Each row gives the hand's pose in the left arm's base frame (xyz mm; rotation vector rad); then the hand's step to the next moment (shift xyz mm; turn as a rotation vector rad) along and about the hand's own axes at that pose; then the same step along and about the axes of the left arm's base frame.
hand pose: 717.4 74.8 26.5 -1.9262 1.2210 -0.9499
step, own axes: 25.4 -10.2 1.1 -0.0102 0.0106 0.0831
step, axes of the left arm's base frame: 13.1 -19.8 13.6 0.0621 0.0179 -0.0542
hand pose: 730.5 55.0 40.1 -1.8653 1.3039 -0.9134
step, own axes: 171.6 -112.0 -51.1 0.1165 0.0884 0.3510
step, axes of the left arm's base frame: 54.3 -140.1 148.5 0.2820 -0.0884 -0.2393
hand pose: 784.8 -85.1 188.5 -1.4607 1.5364 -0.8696
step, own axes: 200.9 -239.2 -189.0 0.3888 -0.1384 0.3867
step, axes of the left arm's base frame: -66.7 -231.2 274.6 0.4146 -0.3768 -0.0777
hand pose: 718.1 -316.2 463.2 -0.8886 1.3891 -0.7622
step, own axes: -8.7 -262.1 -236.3 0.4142 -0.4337 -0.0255
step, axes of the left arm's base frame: -220.8 -137.0 238.9 0.0222 -0.5729 0.1779
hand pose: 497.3 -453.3 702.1 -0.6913 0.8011 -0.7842
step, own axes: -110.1 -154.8 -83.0 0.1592 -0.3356 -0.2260
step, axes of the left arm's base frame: -170.9 -11.6 116.8 -0.2263 -0.3606 0.0883
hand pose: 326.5 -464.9 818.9 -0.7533 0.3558 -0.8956
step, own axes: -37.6 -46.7 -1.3 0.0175 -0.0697 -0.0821
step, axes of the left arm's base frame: -49.6 11.2 31.8 -0.0763 -0.0778 -0.0064
